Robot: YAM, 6 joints.
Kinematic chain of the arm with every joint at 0, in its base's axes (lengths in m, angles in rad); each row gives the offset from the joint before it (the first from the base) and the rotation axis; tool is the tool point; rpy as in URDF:
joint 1: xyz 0 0 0.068 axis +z
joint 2: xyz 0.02 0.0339 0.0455 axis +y
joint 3: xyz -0.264 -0.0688 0 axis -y
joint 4: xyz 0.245 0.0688 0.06 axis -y
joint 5: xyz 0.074 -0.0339 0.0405 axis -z
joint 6: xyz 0.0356 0 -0.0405 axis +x
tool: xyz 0 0 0 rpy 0 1.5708 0
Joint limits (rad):
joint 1: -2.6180..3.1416
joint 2: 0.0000..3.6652
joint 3: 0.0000..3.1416
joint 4: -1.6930..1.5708
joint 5: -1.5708..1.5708
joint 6: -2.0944..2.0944
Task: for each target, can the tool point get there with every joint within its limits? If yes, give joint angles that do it. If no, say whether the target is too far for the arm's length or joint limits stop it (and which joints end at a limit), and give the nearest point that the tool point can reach.
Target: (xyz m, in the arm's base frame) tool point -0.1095 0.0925 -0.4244
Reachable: no: joint limits stop it (at a limit: joint 2) | nearest point -0.1205 0.1018 -0.3688 | short by 0.057 m
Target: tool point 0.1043 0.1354 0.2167
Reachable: yes | joints 0.7190 1.0879 0.6616 -0.8838 -1.2014 -0.4076
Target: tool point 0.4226 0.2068 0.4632
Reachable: yes | joints 0.4056 2.2615 2.2269 1.2533 -0.7135 0.2686
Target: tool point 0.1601 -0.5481 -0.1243
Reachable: yes | joints -1.2978 3.2888 2.5975 -0.2650 -0.1807 0.0999
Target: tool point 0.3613 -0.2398 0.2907
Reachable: yes | joints -0.5584 1.9522 1.2131 1.2526 0.3420 -1.2578
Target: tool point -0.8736 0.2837 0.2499
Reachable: no: too far | nearest point -0.6075 0.1973 0.2074 | short by 0.283 m
